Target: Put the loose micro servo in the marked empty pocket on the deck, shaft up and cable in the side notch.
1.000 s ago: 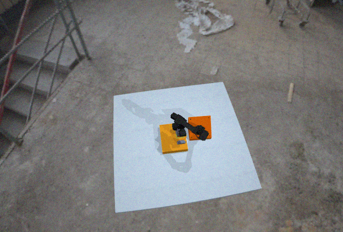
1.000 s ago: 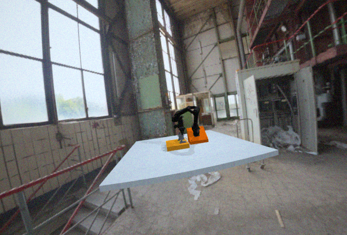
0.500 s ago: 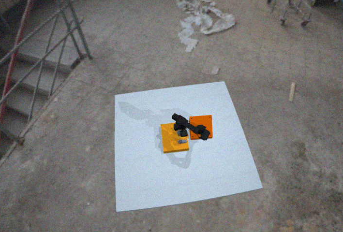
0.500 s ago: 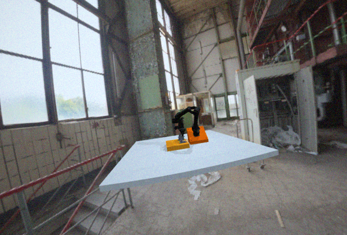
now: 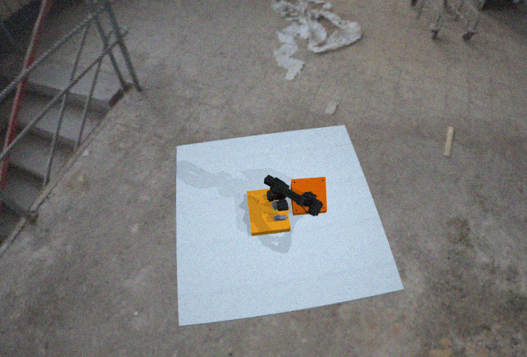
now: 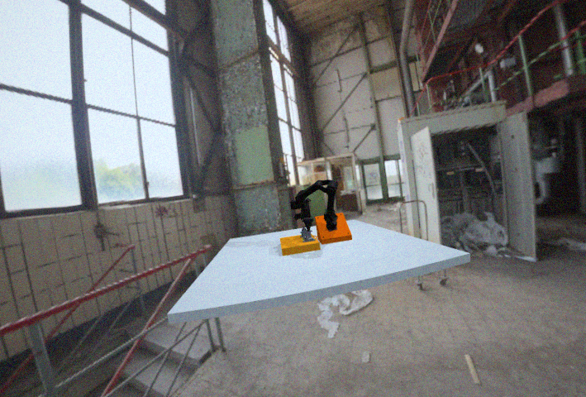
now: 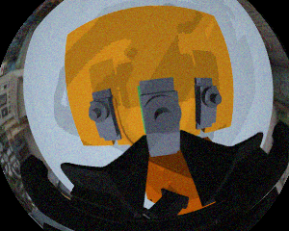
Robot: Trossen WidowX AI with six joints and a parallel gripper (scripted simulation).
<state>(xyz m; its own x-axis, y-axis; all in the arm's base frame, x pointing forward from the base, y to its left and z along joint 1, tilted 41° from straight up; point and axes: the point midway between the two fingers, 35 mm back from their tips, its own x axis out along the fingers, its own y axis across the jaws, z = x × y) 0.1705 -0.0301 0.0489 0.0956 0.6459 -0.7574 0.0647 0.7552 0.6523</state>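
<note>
Right now my gripper tip is 120 mm short of the deck, 80 mm above it and 10 mm to the left of it.
</note>
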